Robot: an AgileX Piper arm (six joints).
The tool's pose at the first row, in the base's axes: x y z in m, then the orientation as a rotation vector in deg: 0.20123, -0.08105, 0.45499, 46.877, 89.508, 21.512
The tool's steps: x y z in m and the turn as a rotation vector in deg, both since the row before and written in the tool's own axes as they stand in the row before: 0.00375, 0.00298, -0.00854, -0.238, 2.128, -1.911; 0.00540, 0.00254, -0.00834, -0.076, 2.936, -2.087; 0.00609, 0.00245, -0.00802, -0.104, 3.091, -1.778; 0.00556, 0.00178, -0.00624, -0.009, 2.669, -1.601; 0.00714, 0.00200, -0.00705, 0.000, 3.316, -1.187; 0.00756, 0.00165, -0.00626, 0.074, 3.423, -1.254
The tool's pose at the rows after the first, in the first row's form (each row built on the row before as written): 0.19396, -0.07453, 0.45575, 44.971, 92.084, 21.280; 0.18653, -0.06749, 0.45505, 42.936, 95.498, 21.141; 0.17902, -0.06044, 0.45388, 41.077, 98.926, 21.293; 0.17277, -0.05479, 0.45245, 39.427, 101.912, 21.300; 0.16526, -0.04816, 0.45037, 38.064, 105.380, 21.831; 0.15794, -0.04191, 0.44783, 36.628, 108.977, 22.287
